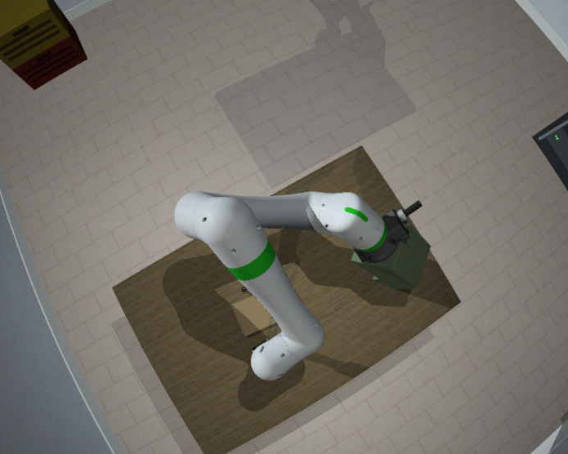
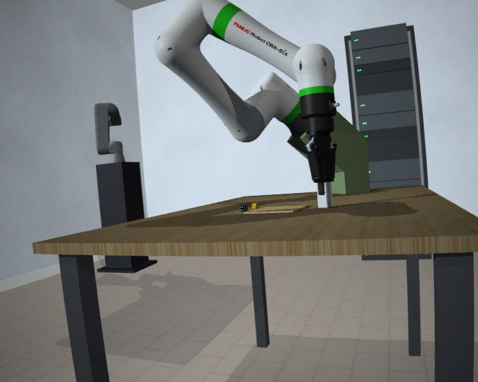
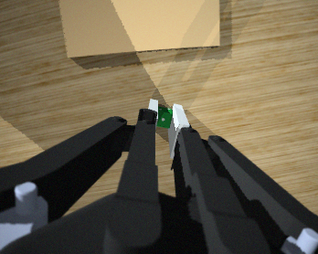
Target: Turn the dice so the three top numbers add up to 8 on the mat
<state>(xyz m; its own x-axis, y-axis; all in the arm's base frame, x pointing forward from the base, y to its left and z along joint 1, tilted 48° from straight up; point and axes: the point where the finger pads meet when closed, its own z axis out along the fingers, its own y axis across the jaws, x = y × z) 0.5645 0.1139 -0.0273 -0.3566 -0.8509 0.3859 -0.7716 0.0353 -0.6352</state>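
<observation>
Right now the green die is 30 mm below my hand. The rest, counted from my hand: tan mat (130 mm to the right, 30 mm below, 10 mm behind); then yellow die (220 mm to the right, 90 mm behind, 30 mm below); then black die (240 mm to the right, 30 mm below, 30 mm behind).
</observation>
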